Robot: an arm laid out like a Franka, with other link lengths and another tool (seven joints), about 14 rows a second.
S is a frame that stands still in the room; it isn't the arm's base.
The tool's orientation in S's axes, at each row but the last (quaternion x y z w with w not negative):
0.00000 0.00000 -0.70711 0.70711
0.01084 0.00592 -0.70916 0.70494
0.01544 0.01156 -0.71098 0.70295
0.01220 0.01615 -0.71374 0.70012
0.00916 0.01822 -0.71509 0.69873
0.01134 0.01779 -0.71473 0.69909
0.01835 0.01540 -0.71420 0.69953
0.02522 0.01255 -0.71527 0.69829
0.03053 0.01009 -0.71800 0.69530
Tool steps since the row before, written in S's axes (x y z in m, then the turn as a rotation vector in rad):
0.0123 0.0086 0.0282 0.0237 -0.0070 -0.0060
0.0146 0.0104 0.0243 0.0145 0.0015 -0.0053
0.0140 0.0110 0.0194 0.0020 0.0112 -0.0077
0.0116 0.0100 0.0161 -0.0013 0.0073 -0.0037
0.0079 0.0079 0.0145 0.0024 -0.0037 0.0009
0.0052 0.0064 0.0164 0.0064 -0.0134 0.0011
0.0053 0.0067 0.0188 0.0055 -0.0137 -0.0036
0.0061 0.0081 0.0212 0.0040 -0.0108 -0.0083
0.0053 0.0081 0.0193 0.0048 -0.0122 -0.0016
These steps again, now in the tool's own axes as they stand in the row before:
-0.0086 0.0123 0.0282 0.0070 0.0237 -0.0060
-0.0111 0.0147 0.0239 -0.0015 0.0145 -0.0054
-0.0119 0.0140 0.0189 -0.0109 0.0018 -0.0081
-0.0109 0.0113 0.0157 -0.0071 -0.0014 -0.0040
-0.0086 0.0075 0.0143 0.0036 0.0025 0.0011
-0.0072 0.0049 0.0162 0.0132 0.0067 0.0017
-0.0077 0.0052 0.0184 0.0137 0.0058 -0.0030
-0.0094 0.0063 0.0206 0.0111 0.0041 -0.0078
-0.0094 0.0056 0.0186 0.0121 0.0052 -0.0010

